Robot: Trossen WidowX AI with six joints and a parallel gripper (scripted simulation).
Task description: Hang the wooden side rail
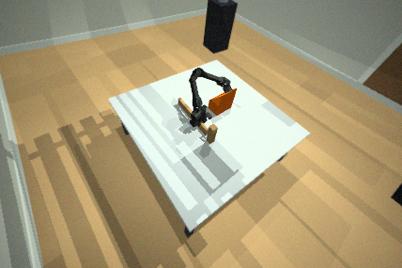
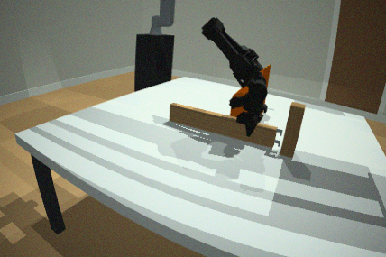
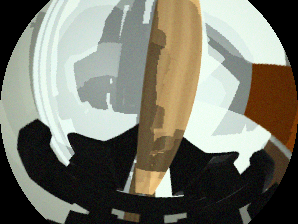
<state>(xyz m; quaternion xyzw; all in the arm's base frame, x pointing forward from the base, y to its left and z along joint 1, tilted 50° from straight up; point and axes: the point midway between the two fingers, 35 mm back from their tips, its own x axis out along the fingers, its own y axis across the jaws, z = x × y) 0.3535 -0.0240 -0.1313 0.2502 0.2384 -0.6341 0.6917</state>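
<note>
Right now the headboard post is 15 cm to the left of my gripper tip and 6 cm above it.
</note>
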